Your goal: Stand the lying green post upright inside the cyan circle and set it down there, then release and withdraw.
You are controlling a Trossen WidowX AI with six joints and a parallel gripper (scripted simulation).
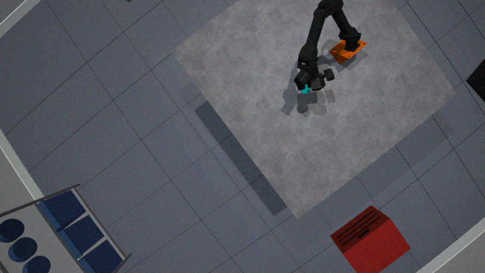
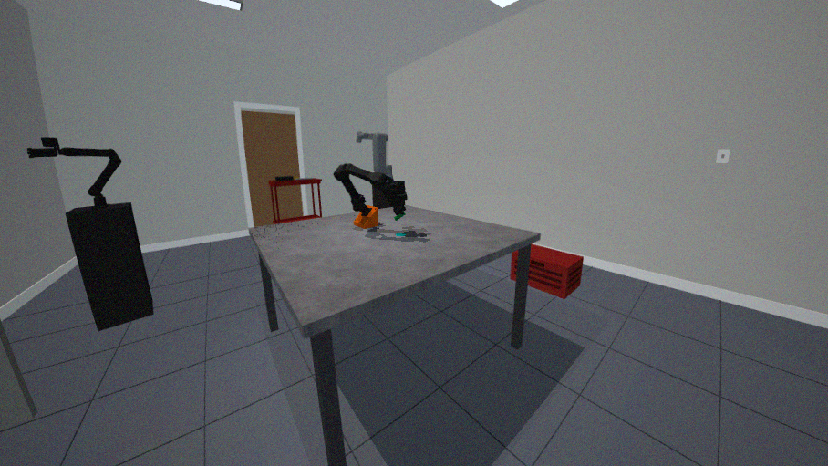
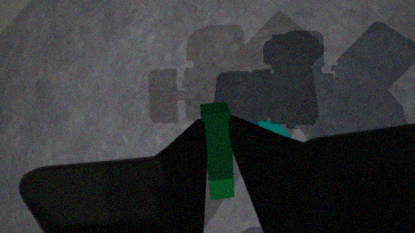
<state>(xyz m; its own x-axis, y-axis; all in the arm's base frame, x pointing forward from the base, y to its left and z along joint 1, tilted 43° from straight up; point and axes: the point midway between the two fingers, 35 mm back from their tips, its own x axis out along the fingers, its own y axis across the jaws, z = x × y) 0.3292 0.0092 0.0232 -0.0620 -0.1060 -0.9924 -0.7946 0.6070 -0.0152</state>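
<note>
Right now my gripper tip is 10 mm short of the cyan circle, 30 mm to the left of it and 120 mm above it. Also, from my gripper tip: green post 10 mm behind, 10 mm to the right, 10 mm below.
</note>
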